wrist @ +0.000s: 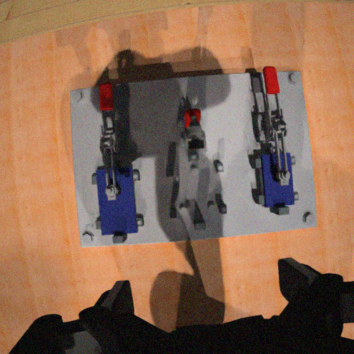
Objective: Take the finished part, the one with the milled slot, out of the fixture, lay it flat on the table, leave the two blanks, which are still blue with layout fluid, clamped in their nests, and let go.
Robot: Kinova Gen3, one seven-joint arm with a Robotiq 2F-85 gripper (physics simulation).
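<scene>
The fixture's grey plate (235, 100) lies on the table. A blue blank (120, 215) sits in the left nest, with a toggle clamp (111, 165) pressing on it. Another blue blank (272, 190) sits in the right nest under its clamp (280, 145). The middle nest's clamp (195, 137) is swung back, its red handle pointing up toward the camera, and no part shows between that nest's stops. The finished slotted part does not show in the wrist view. My gripper (205, 286) is wide open and empty, above the table on the near side of the plate.
The wooden table (35, 165) surrounds the fixture, and its far edge runs across the top left. Red clamp handles (106, 97) (270, 80) stand at the plate's far side. The arm's shadow falls over the middle of the plate and the table in front.
</scene>
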